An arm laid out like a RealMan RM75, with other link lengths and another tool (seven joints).
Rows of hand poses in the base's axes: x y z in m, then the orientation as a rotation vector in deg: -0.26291, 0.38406, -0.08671, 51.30, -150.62, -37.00; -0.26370, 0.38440, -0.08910, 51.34, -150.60, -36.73; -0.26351, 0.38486, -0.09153, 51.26, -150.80, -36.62; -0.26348, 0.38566, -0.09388, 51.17, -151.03, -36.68; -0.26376, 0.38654, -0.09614, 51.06, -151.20, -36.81; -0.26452, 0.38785, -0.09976, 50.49, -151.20, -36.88; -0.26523, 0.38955, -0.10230, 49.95, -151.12, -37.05; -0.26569, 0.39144, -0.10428, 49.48, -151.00, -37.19; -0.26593, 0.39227, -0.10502, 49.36, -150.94, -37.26; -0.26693, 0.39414, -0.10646, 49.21, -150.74, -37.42; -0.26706, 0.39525, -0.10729, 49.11, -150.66, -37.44; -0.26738, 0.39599, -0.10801, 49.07, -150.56, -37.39; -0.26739, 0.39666, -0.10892, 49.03, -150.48, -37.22; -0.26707, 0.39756, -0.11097, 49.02, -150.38, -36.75; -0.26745, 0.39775, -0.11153, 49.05, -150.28, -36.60
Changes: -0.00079, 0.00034, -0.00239, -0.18, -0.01, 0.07; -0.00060, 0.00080, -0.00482, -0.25, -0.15, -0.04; -0.00057, 0.00160, -0.00717, -0.20, -0.31, -0.19; -0.00085, 0.00248, -0.00943, -0.12, -0.41, -0.34; -0.00161, 0.00379, -0.01305, -0.17, -0.17, -0.68; -0.00232, 0.00549, -0.01559, -0.17, 0.13, -0.98; -0.00278, 0.00738, -0.01757, -0.17, 0.43, -1.22; -0.00302, 0.00821, -0.01831, -0.15, 0.53, -1.28; -0.00402, 0.01008, -0.01975, -0.09, 0.77, -1.31; -0.00415, 0.01119, -0.02058, -0.10, 0.88, -1.33; -0.00447, 0.01193, -0.02130, -0.15, 0.98, -1.31; -0.00448, 0.01260, -0.02221, -0.29, 1.06, -1.28; -0.00416, 0.01350, -0.02426, -0.63, 1.14, -1.17; -0.00454, 0.01369, -0.02482, -0.74, 1.21, -1.09
